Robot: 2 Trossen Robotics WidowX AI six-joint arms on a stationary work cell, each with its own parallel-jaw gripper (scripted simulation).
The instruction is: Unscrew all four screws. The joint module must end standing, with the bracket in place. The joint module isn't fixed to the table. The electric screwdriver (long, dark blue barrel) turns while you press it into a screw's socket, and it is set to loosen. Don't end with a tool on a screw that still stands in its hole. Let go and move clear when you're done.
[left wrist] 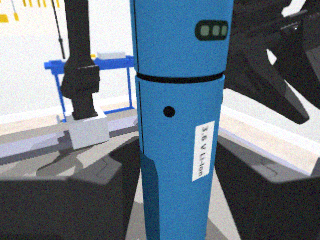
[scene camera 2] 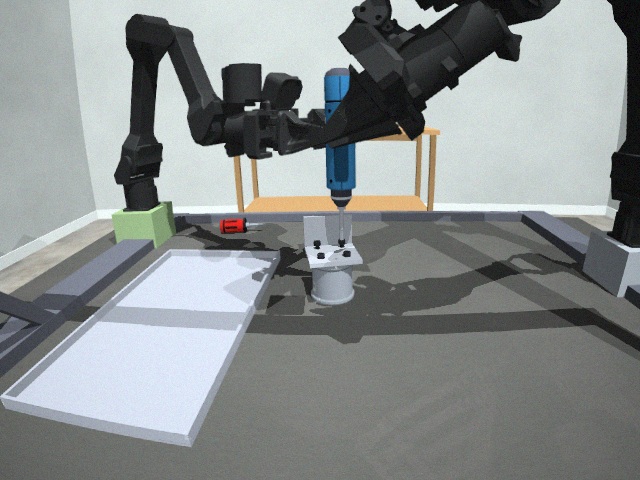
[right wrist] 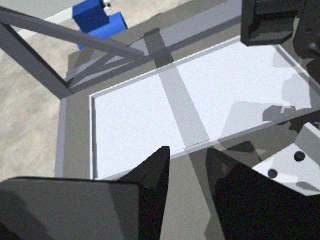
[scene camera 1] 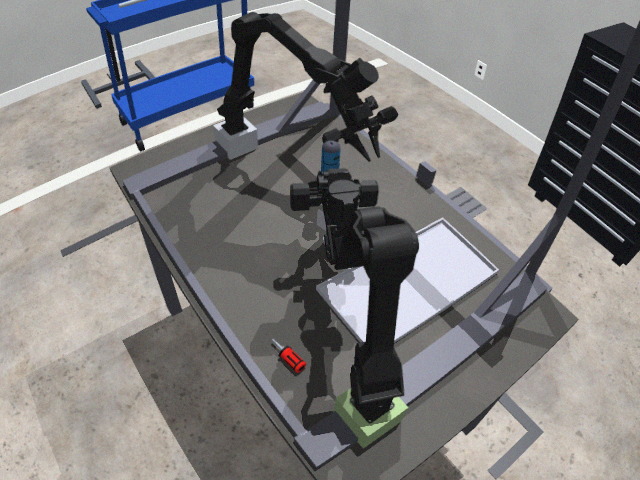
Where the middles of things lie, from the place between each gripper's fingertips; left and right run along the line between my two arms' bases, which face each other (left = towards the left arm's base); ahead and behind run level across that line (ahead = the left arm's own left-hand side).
Now: the white bracket (scene camera 2: 325, 228) 9 cm ahead of my right hand, 5 cm to the left of it and 17 cm below it. Also, from my right hand: white tray (scene camera 2: 146, 356) (3 cm behind, 24 cm to the left, 24 cm below); then joint module (scene camera 2: 332, 285) (9 cm ahead, 5 cm to the left, 22 cm below).
Now: the white bracket 30 mm behind my left hand (scene camera 1: 329, 171), 20 mm to the right of it and 150 mm below it. Also, from my left hand: white tray: 160 mm behind, 170 mm to the left, 220 mm below; then joint module: 40 mm behind, 20 mm to the right, 200 mm below.
